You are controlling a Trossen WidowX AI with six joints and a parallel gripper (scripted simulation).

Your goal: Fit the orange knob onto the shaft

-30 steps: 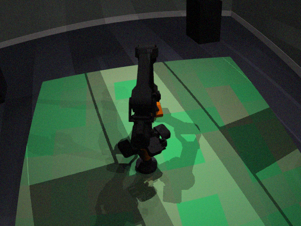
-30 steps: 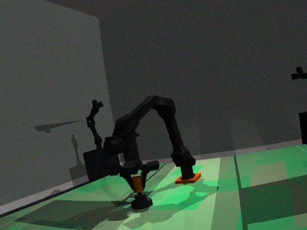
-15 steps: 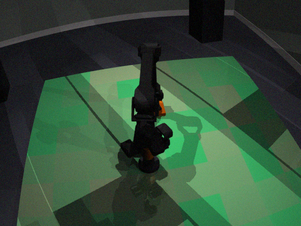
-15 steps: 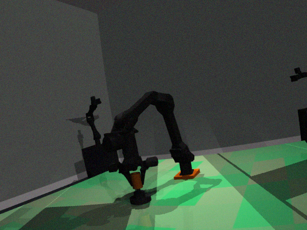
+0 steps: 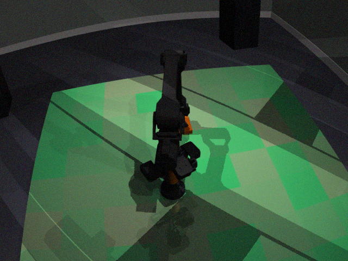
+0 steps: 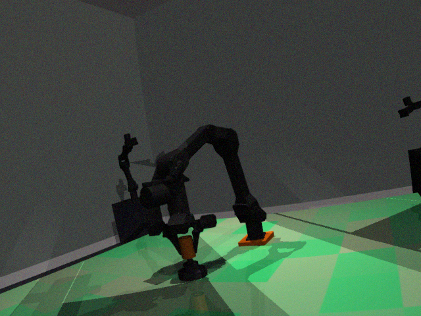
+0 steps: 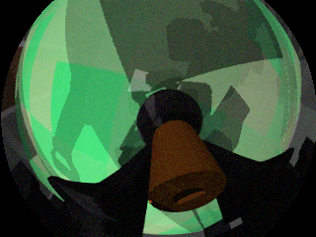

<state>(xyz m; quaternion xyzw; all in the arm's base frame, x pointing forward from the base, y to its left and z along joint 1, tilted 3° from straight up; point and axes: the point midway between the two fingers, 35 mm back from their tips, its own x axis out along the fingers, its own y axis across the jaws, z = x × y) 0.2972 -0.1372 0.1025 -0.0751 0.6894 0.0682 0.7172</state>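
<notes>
Right now the dark round pedestal is 4 cm below my gripper tip. Also, from my gripper tip: orange knob 2 cm above.
</notes>
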